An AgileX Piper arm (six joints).
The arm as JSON. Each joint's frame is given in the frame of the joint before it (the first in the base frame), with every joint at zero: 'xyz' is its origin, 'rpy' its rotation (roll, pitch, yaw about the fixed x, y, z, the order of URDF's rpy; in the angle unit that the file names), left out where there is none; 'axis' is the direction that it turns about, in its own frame. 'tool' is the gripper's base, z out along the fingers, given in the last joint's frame.
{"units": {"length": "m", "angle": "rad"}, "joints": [
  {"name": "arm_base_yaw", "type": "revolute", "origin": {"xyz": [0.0, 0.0, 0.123]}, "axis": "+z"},
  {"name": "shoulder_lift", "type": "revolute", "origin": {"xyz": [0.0, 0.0, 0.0], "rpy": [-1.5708, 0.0, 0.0]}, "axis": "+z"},
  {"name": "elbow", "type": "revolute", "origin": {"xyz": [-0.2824, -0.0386, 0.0]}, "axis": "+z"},
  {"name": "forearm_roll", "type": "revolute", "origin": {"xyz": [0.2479, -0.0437, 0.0], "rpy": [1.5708, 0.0, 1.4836]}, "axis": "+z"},
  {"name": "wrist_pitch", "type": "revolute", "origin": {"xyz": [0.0, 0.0, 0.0], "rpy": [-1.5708, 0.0, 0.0]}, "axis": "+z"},
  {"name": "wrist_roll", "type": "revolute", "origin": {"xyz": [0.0, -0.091, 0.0], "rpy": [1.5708, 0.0, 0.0]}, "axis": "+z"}
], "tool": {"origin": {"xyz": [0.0, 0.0, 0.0]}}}
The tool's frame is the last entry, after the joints.
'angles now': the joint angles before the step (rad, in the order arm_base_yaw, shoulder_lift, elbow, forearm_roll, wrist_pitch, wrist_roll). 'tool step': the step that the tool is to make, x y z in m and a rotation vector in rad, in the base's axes. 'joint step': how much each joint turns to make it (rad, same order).
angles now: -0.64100, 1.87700, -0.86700, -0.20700, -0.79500, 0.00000
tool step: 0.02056, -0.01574, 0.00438, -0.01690, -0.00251, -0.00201
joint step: 0.00001, 0.05699, -0.11899, -0.00598, 0.05100, -0.00001
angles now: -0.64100, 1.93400, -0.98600, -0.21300, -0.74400, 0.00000
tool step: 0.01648, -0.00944, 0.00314, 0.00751, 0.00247, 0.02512
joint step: -0.00001, 0.04200, -0.09401, -0.05402, 0.05200, 0.05101
